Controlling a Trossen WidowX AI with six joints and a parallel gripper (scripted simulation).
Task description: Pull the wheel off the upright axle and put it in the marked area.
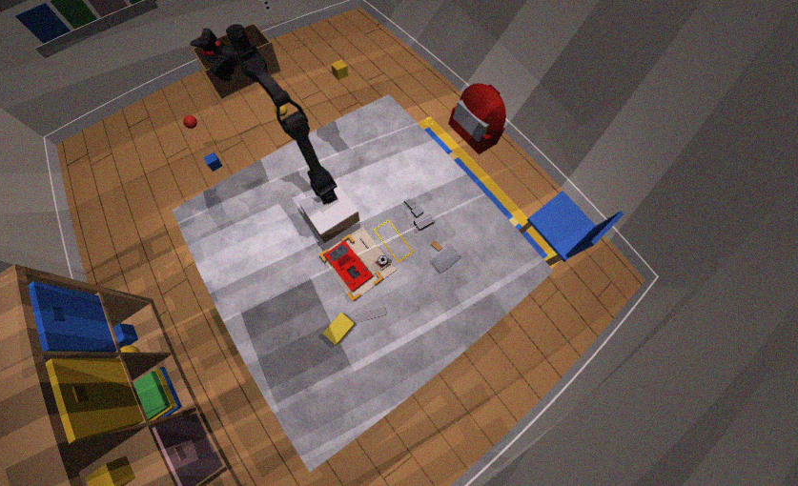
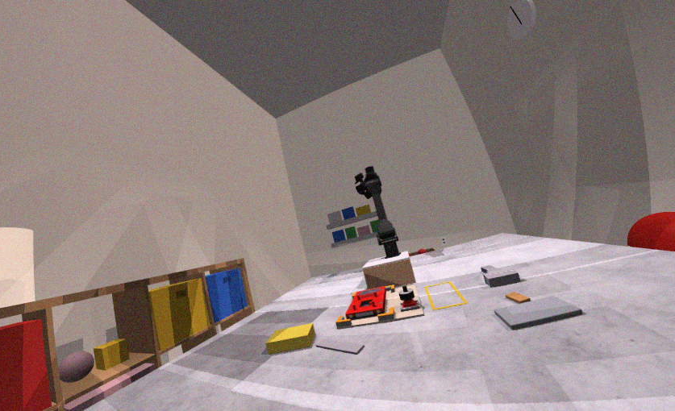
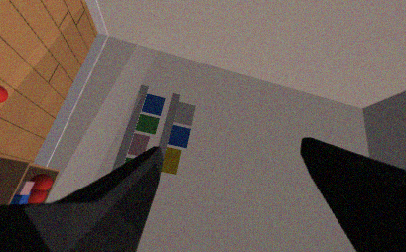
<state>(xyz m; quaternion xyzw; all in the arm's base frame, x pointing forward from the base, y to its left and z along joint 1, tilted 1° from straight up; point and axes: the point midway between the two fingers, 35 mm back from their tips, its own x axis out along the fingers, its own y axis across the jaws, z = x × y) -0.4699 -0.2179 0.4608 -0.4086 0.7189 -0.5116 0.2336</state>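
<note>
My gripper tip is now 840 mm short of the wheel, 510 mm above it and 350 mm to the right of it. Also, from my gripper tip: yellow block 1020 mm ahead, 530 mm below, 70 mm to the left; orange block 870 mm ahead, 600 mm to the left, 550 mm below; upright axle 840 mm ahead, 510 mm below, 350 mm to the left.
</note>
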